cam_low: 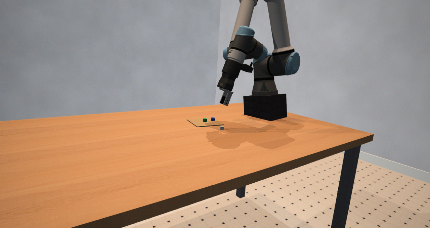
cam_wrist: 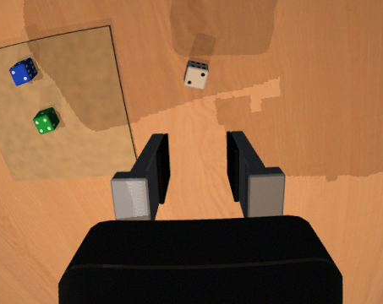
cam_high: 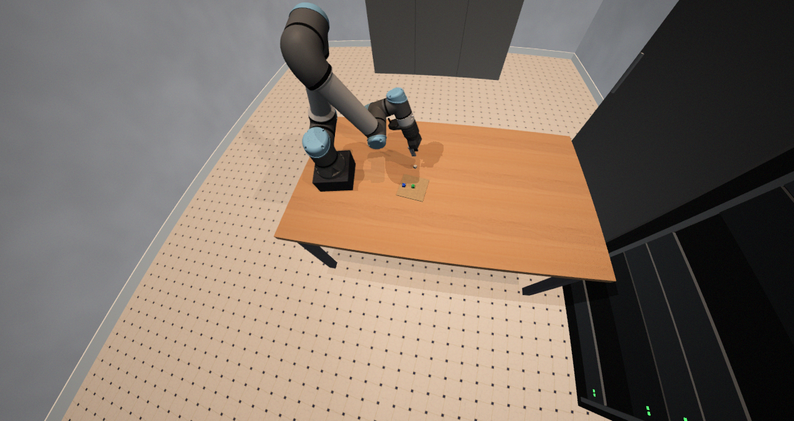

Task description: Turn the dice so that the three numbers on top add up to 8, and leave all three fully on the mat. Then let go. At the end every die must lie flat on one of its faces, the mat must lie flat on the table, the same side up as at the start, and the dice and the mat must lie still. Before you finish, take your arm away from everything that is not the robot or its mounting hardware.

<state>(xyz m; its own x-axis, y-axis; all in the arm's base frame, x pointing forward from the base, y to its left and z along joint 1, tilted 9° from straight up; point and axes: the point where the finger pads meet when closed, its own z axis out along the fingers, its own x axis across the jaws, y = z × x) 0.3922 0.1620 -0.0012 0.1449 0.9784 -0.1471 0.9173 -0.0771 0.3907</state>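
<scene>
My hand is 120 mm above the white die and 10 mm short of it. Also, from my hand: green die (130 mm to the right, 120 mm below, 20 mm ahead); then mat (130 mm to the right, 130 mm below, 20 mm ahead); then blue die (140 mm to the right, 120 mm below, 30 mm behind).
</scene>
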